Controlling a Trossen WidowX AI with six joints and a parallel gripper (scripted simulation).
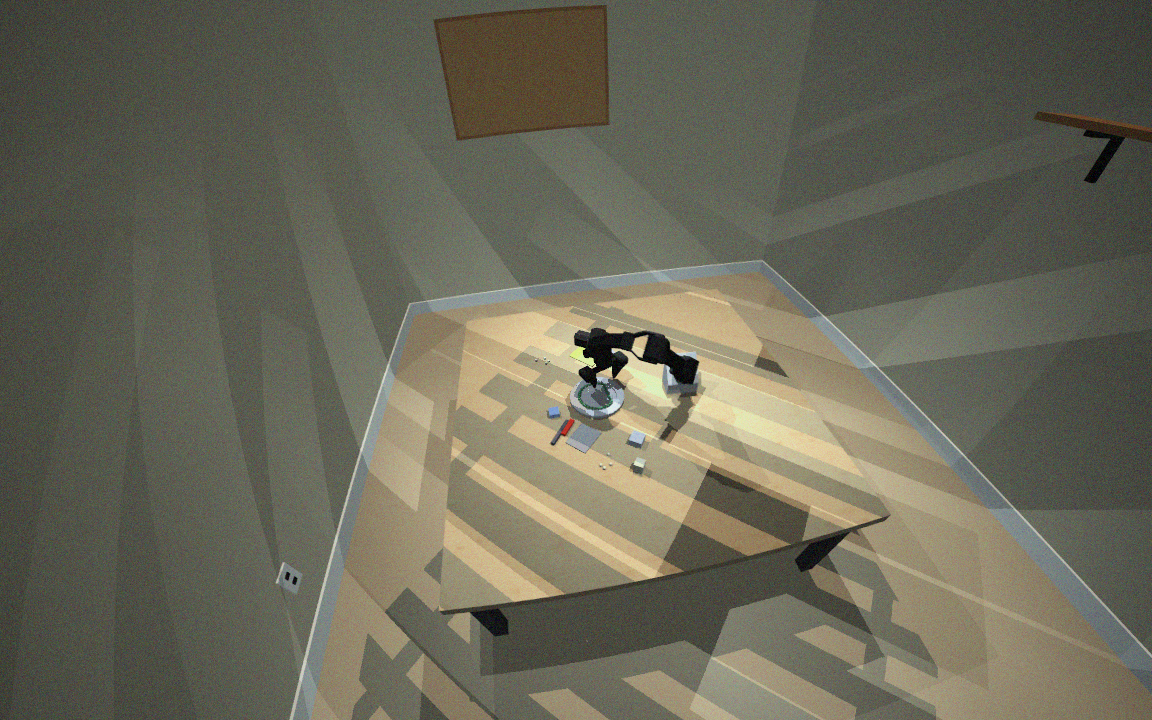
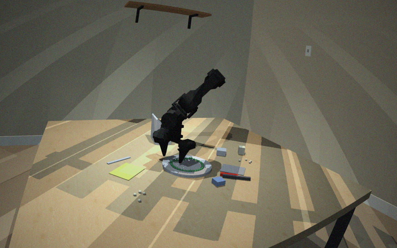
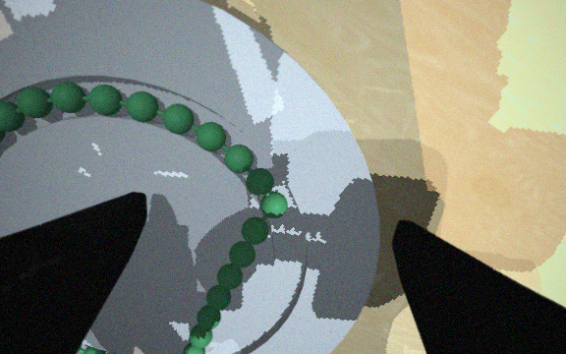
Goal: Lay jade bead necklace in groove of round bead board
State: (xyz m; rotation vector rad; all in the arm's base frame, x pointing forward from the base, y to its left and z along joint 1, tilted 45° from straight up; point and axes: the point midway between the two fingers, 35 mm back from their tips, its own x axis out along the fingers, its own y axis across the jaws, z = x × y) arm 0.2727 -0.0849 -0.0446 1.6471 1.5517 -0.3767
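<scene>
The round grey bead board is 50 mm to the left of my gripper tip, 40 mm ahead of it and 10 mm below it. From my gripper tip the other things lie so: grey rod: 200 mm to the right, 90 mm behind, 20 mm below; then yellow sheet: 200 mm to the right, 20 mm below, 10 mm ahead; then blue block: 210 mm ahead, 80 mm to the left, 10 mm below.
</scene>
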